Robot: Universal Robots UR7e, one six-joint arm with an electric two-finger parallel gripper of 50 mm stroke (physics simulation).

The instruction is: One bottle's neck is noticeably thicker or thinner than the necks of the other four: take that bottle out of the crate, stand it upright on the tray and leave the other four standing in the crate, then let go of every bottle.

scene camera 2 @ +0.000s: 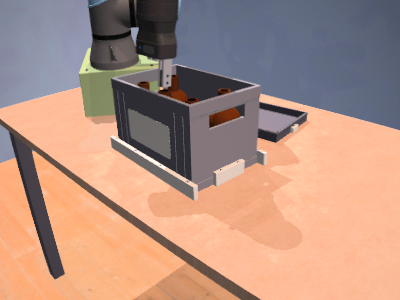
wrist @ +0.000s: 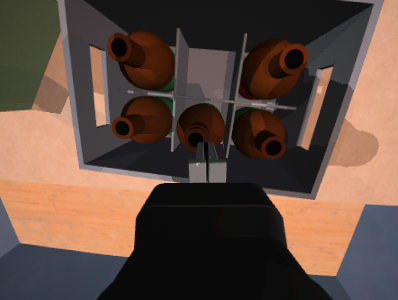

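Where they show: gripper, fingertip midpoint: (scene camera 2: 164, 86) (wrist: 205, 152); arm's base, origin of the base link: (scene camera 2: 114, 61).
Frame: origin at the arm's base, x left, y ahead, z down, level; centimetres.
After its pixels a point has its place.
Observation:
Five brown bottles stand in the grey crate (scene camera 2: 225, 145) @[y 54.4, x -13.1, z 7.4 cm] (wrist: 73, 110) @[y 27.4, x -12.2, z -2.8 cm]. In the wrist view they are the upper-left bottle (wrist: 150, 62) @[y 34.5, x -6.9, z 2.2 cm], upper-right bottle (wrist: 265, 70) @[y 48.1, x -8.1, z 2.0 cm], lower-left bottle (wrist: 150, 120) @[y 33.8, x -13.9, z 2.2 cm], lower-middle bottle (wrist: 202, 117) @[y 40.8, x -13.5, z 2.3 cm] and lower-right bottle (wrist: 255, 130) @[y 47.6, x -15.1, z 2.1 cm]. The upper-right bottle's neck looks somewhat wider, though the viewing angle makes this uncertain; it has a red label edge, the others green. The upper-middle compartment holds no bottle. My gripper (scene camera 2: 165, 88) @[y 41.5, x -16.5, z -2.9 cm] (wrist: 205, 152) @[y 41.5, x -16.5, z -2.9 cm] is shut and empty, its tips close to the lower-middle bottle's mouth; contact cannot be told. The tray (scene camera 2: 280, 118) @[y 46.0, x 22.5, z 14.3 cm] holds no visible bottle.
Thin dividers (wrist: 180, 70) @[y 37.1, x -7.0, z 7.5 cm] separate the compartments. Pale stops (scene camera 2: 155, 169) @[y 43.3, x -21.9, z 13.0 cm] (scene camera 2: 229, 172) @[y 55.6, x -13.2, z 12.9 cm] line the crate's base on the table (scene camera 2: 340, 200) @[y 76.0, x -5.5, z 14.8 cm]. The green robot pedestal (scene camera 2: 97, 95) @[y 2.9, x -9.3, z 8.2 cm] stands behind the crate. The crate's walls rise around the bottles.

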